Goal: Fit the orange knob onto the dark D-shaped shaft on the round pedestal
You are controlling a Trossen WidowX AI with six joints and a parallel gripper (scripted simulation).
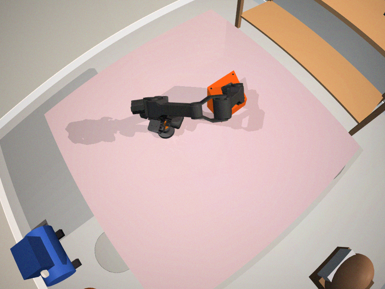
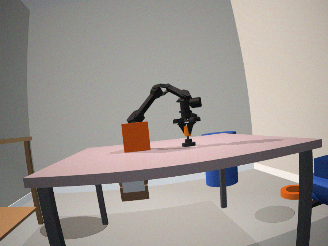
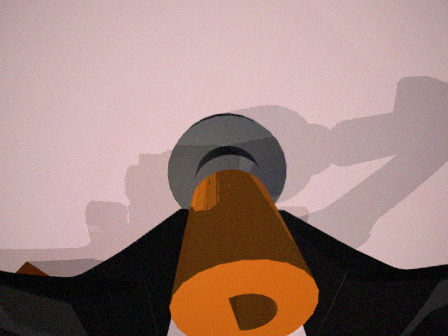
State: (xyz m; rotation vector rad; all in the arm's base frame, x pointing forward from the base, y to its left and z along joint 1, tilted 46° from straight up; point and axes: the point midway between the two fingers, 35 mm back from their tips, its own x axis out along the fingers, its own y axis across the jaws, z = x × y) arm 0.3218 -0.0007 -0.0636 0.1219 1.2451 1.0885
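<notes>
The orange knob lies 2 cm above my gripper tip. The rest, counted from my gripper tip: pedestal: 4 cm below.
</notes>
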